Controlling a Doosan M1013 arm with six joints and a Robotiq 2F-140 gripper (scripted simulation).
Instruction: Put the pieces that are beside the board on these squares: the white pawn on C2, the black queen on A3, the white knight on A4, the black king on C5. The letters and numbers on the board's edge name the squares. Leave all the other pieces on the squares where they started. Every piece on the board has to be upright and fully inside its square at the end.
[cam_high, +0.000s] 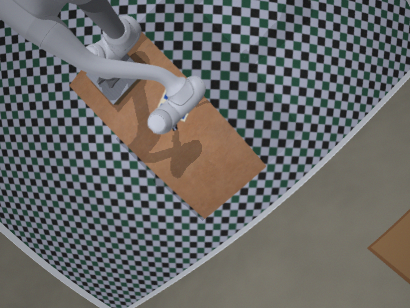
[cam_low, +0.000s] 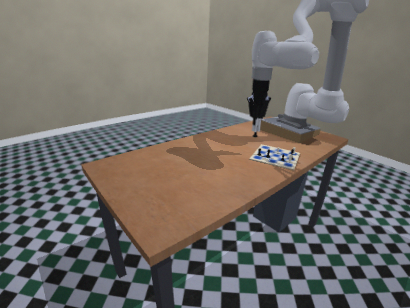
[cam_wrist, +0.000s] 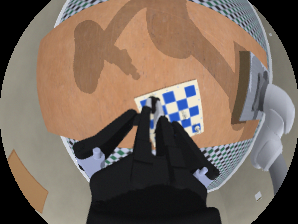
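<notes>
Now: the white knight 170 mm to the left of my hand, 140 mm below it and 80 mm behind it. From my hand the other things lie so: black chess piece (30 mm below); blue-and-white chessboard (160 mm below, 90 mm behind, 80 mm to the left); small white piece (140 mm below, 120 mm behind, 70 mm to the left).
</notes>
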